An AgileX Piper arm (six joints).
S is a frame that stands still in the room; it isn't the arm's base.
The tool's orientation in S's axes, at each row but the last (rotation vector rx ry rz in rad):
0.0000 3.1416 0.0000
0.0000 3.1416 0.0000
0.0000 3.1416 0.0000
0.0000 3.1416 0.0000
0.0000 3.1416 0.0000
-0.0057 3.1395 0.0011
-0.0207 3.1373 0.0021
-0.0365 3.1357 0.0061
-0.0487 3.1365 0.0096
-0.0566 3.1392 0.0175
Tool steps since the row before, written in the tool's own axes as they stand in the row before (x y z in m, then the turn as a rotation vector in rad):
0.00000 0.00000 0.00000 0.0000 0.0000 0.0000
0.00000 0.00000 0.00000 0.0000 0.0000 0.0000
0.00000 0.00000 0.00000 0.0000 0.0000 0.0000
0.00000 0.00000 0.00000 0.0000 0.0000 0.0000
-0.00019 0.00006 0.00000 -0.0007 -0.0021 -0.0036
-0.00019 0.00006 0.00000 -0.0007 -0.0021 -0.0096
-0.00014 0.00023 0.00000 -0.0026 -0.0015 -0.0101
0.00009 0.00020 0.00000 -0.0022 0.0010 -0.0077
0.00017 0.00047 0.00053 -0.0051 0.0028 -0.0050
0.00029 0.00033 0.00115 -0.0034 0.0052 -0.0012
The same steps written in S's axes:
0.00000 0.00000 0.00000 0.0000 0.0000 0.0000
0.00000 0.00000 0.00000 0.0000 0.0000 0.0000
0.00000 0.00000 0.00000 0.0000 0.0000 0.0000
0.00000 0.00000 0.00000 0.0000 0.0000 0.0000
0.00019 0.00006 0.00000 0.0007 -0.0021 0.0036
0.00019 0.00006 0.00000 0.0007 -0.0021 0.0096
0.00014 0.00023 0.00000 0.0026 -0.0015 0.0101
-0.00009 0.00020 0.00000 0.0021 0.0010 0.0077
-0.00018 0.00047 -0.00053 0.0050 0.0029 0.0050
-0.00030 0.00033 -0.00115 0.0032 0.0053 0.0013

